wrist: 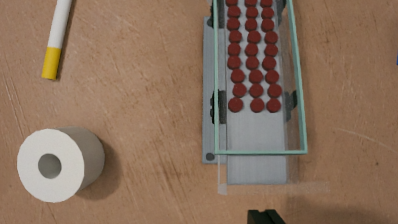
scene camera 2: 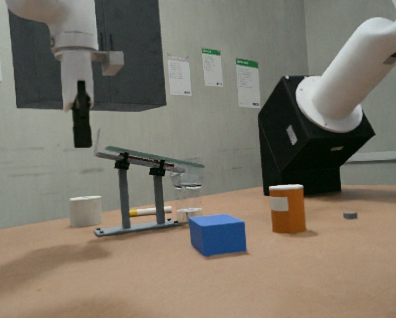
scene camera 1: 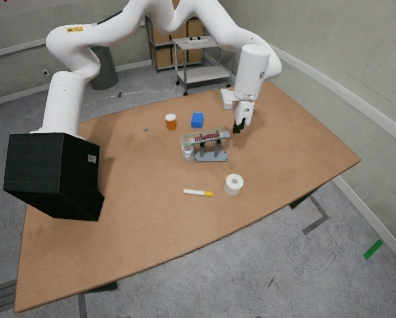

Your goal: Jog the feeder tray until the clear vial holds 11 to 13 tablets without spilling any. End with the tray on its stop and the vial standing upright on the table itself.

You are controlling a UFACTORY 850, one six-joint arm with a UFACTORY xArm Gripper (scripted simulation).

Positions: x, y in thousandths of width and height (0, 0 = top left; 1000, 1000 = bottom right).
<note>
In view: my gripper (scene camera 2: 211, 464) and a blue block (scene camera 2: 549, 737).
</note>
